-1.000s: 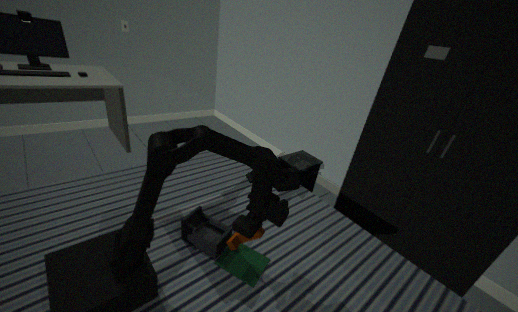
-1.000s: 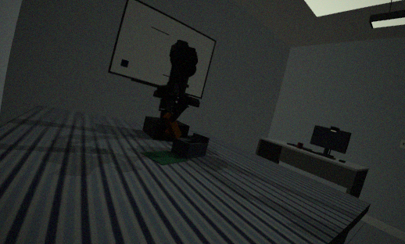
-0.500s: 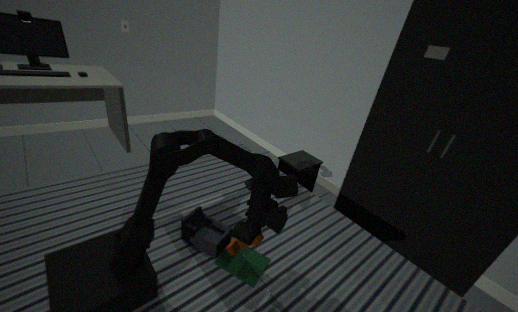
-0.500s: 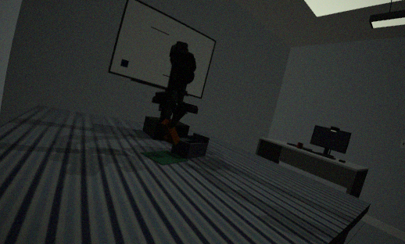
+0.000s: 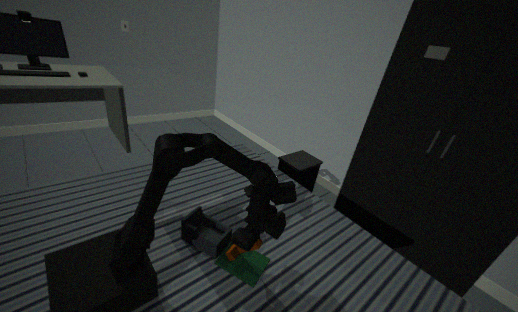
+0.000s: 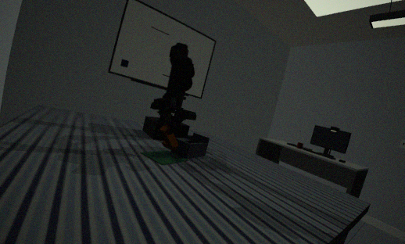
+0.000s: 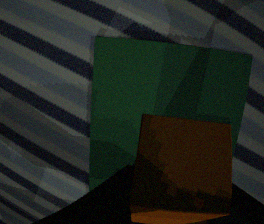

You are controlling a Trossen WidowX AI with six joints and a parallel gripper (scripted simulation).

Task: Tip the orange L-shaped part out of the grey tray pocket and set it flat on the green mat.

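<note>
The green mat is 1 cm behind my gripper tip, 2 cm to the left of it and 11 cm below it. From my gripper tip the other things lie so: orange L-shaped part (2 cm behind, 3 cm to the left, 3 cm below).
</note>
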